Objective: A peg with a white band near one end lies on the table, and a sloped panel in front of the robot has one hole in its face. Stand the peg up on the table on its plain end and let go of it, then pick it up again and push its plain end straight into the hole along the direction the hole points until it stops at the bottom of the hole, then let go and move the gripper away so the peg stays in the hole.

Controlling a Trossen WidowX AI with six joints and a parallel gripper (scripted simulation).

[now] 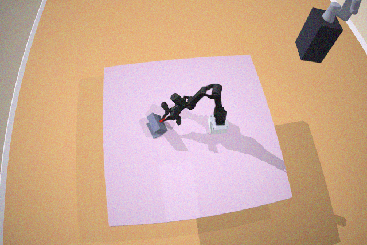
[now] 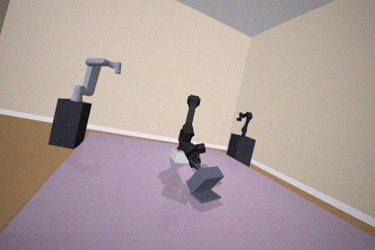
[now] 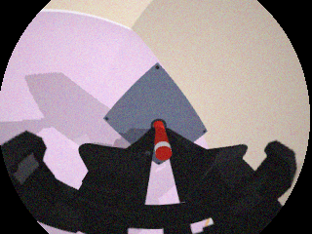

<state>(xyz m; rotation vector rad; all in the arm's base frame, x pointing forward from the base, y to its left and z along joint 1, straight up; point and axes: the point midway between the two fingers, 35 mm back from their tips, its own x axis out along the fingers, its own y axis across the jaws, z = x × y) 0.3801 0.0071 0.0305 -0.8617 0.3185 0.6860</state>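
Now: gripper tip 10 mm past the red peg, 10 mm to the left of it and 10 mm below it. Round my gripper tip: sloped panel 30 mm ahead, 20 mm to the left, 20 mm below.
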